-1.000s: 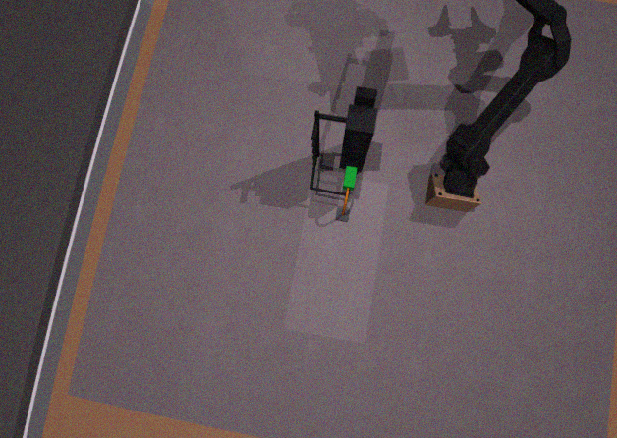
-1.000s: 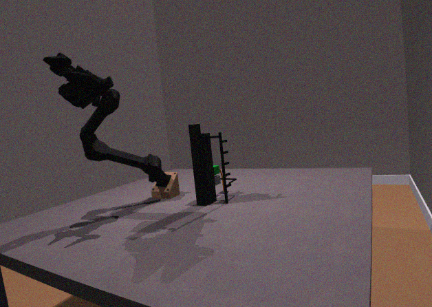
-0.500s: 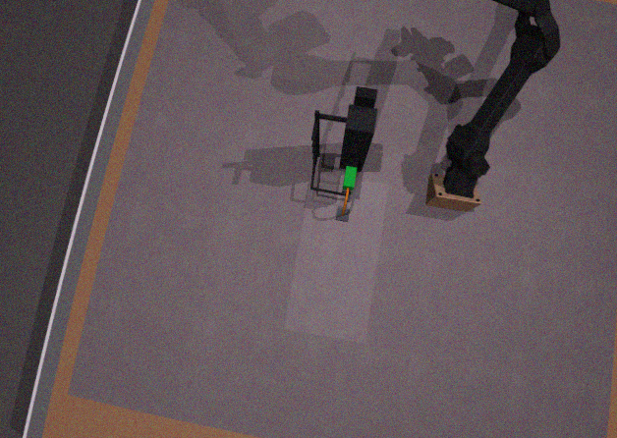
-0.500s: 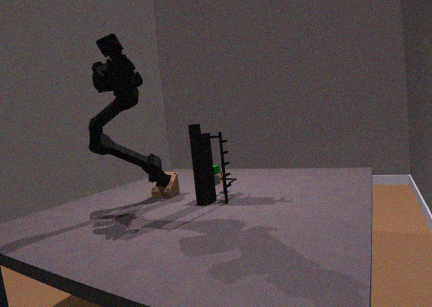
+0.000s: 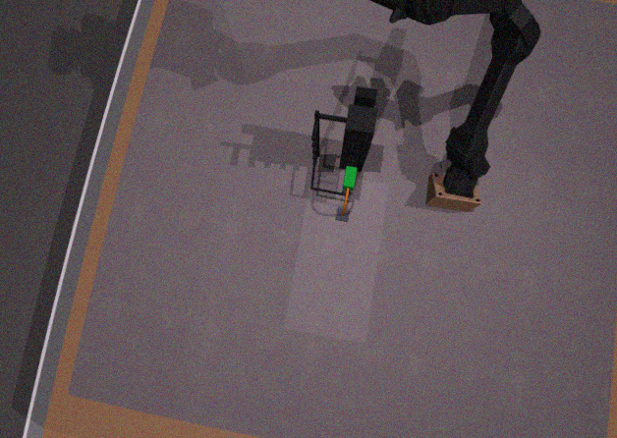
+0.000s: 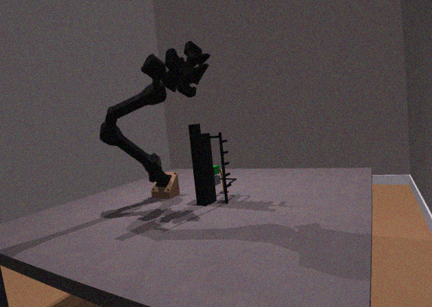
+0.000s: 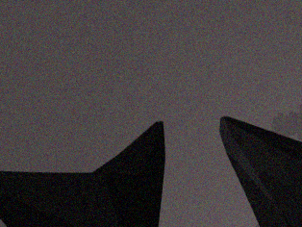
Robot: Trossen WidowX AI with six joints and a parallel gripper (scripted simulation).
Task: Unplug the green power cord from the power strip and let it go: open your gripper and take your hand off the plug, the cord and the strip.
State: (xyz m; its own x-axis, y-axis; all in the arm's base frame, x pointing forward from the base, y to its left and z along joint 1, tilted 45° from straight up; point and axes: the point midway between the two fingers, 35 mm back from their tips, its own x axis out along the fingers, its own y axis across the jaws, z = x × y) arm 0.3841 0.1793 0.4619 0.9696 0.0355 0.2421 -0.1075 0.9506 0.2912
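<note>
Now: gripper tip 39 cm above the green plug, 23 cm to the right of it and 18 cm past it. Round my gripper tip: black upright post 35 cm below, 18 cm behind, 13 cm to the left.
</note>
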